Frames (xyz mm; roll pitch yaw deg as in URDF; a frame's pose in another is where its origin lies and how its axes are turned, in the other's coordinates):
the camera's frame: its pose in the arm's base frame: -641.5 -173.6 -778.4 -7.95 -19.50 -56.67
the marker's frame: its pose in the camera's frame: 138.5 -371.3 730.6 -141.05 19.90 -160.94
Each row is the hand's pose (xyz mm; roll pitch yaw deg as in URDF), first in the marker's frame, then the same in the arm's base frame.
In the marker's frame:
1: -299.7 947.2 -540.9 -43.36 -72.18 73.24
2: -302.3 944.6 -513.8 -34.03 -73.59 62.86
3: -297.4 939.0 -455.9 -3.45 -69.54 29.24
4: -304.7 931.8 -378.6 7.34 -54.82 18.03
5: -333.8 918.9 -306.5 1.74 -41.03 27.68
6: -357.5 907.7 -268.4 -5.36 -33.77 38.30
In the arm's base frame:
1: 17.3 358.7 -216.8 -13.92 43.66 -89.89
2: 13.3 333.3 -226.1 -17.71 43.55 -94.53
3: -2.6 283.5 -252.0 -29.99 46.51 -109.83
4: -14.1 211.2 -278.9 -45.63 54.54 -130.96
5: -13.5 132.8 -287.0 -58.45 67.64 -147.33
6: -10.4 86.8 -283.5 -66.15 78.57 -154.69

